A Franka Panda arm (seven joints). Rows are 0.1 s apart.
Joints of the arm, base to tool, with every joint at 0 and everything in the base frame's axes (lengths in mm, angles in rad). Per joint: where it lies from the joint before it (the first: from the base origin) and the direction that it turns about. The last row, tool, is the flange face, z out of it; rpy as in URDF.
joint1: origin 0 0 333 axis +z
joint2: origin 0 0 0 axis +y
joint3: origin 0 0 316 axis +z
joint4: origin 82.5 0 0 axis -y
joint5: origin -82.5 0 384 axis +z
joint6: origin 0 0 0 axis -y
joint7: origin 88 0 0 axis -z
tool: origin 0 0 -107 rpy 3.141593 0 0
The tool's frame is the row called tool.
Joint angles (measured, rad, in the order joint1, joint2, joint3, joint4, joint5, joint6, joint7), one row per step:
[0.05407 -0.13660 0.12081 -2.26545 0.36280 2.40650 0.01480]
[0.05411 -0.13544 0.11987 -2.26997 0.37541 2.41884 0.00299]
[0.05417 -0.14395 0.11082 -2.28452 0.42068 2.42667 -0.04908]
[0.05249 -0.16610 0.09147 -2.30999 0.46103 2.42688 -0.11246]
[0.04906 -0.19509 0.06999 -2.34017 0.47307 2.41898 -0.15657]
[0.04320 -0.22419 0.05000 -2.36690 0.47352 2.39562 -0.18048]
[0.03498 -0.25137 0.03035 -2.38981 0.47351 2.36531 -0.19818]
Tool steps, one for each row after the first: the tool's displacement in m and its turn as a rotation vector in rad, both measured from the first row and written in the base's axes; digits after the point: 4 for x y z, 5 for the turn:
[0.0003 -0.0010 -0.0014 0.00644 -0.00769 -0.00032]
[-0.0023 -0.0065 -0.0031 0.02935 -0.01818 0.01164]
[-0.0083 -0.0185 -0.0038 0.04614 -0.02988 0.02633]
[-0.0168 -0.0320 -0.0043 0.04664 -0.03414 0.03776]
[-0.0261 -0.0446 -0.0050 0.04717 -0.02266 0.04189]
[-0.0353 -0.0572 -0.0057 0.05225 -0.00511 0.04139]

